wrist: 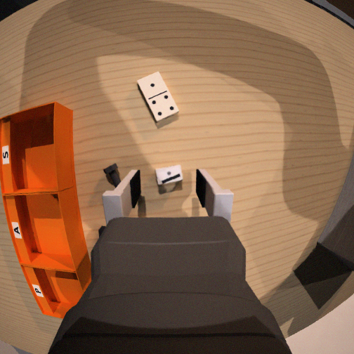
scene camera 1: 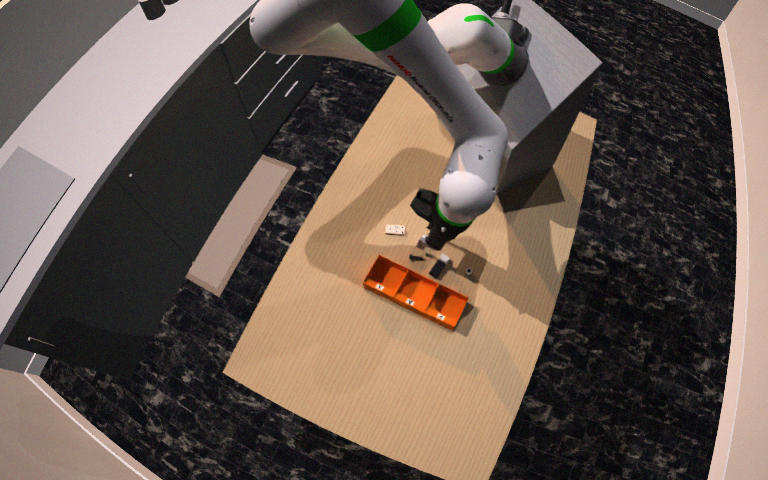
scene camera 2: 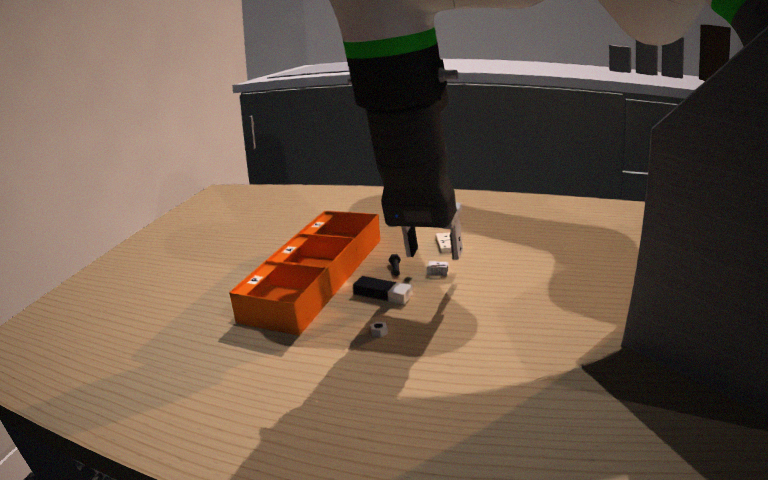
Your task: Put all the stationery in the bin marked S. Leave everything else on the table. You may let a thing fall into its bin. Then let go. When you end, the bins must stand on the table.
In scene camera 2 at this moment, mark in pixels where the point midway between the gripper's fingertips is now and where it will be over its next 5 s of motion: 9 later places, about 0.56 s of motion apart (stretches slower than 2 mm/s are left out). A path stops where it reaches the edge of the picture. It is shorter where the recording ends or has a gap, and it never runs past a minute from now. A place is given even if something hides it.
My gripper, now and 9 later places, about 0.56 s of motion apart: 435, 253; 436, 265; 430, 215; 411, 170; 362, 163; 347, 192; 344, 167; 356, 166; 376, 185; 370, 189
